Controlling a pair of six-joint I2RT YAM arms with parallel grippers.
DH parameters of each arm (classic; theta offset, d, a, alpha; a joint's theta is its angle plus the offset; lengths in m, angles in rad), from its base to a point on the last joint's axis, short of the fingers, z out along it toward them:
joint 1: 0 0.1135 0.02 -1.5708
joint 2: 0 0 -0.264 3.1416
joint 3: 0.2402 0 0.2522 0
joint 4: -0.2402 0 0.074 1.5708
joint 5: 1.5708 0 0 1.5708
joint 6: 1.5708 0.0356 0 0
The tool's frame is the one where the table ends.
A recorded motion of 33 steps. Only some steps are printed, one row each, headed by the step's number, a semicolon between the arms.
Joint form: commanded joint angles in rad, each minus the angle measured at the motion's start. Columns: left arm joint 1, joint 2, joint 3, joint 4, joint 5, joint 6; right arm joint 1, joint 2, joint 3, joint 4, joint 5, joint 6.
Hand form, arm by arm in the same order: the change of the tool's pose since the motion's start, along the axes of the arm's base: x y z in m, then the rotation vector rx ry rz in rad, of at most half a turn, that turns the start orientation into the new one. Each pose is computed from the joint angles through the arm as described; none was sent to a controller.
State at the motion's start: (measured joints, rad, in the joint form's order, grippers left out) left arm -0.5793 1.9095 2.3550 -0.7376 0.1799 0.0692; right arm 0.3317 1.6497 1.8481 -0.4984 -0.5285 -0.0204
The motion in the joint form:
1: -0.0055 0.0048 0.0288 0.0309 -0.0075 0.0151; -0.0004 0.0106 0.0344 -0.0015 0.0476 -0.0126
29: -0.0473 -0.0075 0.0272 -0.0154 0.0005 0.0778; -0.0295 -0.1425 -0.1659 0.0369 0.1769 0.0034
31: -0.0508 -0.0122 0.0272 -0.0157 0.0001 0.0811; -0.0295 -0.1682 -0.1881 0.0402 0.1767 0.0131
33: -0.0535 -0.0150 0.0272 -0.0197 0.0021 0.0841; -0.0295 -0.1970 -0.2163 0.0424 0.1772 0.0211
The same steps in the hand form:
1: -0.0020 -0.0010 0.0100 -0.0180 -0.0570 -0.0021; 0.0021 -0.0010 0.0072 -0.0136 -0.0347 -0.0429
29: -0.0168 -0.0116 0.0093 0.0416 -0.0690 -0.0691; -0.0251 -0.0252 -0.0045 -0.0421 -0.0264 -0.1997
31: -0.0191 -0.0117 0.0111 0.0413 -0.0750 -0.0729; -0.0317 -0.0272 -0.0035 -0.0326 -0.0261 -0.2022
33: -0.0208 -0.0119 0.0117 0.0434 -0.0759 -0.0784; -0.0389 -0.0295 -0.0039 -0.0261 -0.0234 -0.2048

